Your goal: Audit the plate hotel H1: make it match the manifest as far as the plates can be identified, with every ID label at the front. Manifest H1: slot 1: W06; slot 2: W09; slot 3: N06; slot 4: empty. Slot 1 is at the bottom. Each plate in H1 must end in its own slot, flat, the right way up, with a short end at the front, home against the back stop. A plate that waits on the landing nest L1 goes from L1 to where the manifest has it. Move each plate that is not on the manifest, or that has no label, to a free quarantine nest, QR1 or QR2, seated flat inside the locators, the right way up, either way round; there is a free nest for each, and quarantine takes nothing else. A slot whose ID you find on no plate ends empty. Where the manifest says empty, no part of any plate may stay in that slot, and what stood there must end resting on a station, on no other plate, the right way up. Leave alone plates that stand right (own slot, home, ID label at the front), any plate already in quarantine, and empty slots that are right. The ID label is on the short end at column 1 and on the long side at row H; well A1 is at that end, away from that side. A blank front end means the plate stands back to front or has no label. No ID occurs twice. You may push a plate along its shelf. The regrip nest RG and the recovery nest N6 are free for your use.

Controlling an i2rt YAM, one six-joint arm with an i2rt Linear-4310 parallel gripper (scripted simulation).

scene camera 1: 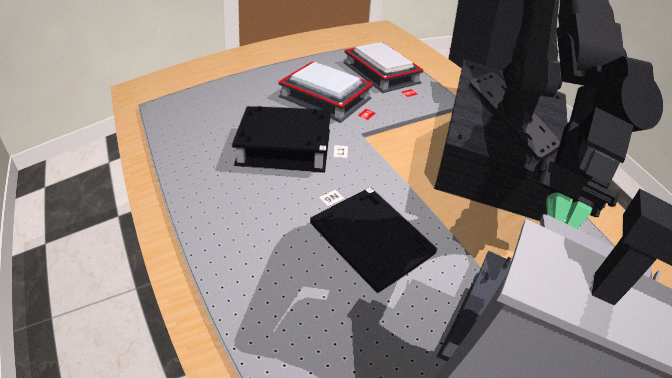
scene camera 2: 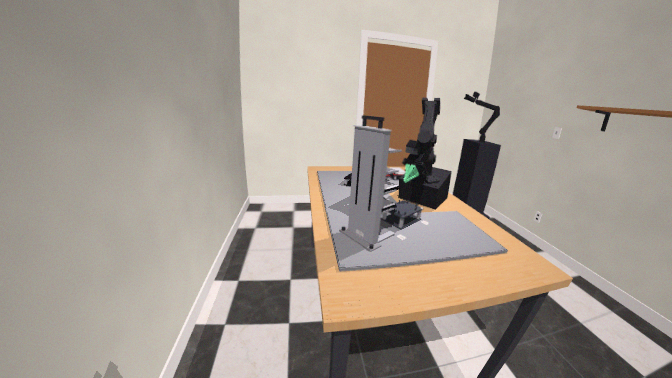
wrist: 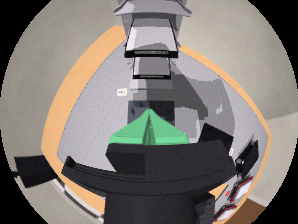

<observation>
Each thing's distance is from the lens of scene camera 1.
white plate (scene camera 1: 383,57): 1.06 m
white plate (scene camera 1: 332,82): 0.93 m
black landing nest L1 (scene camera 1: 273,128): 0.80 m
</observation>
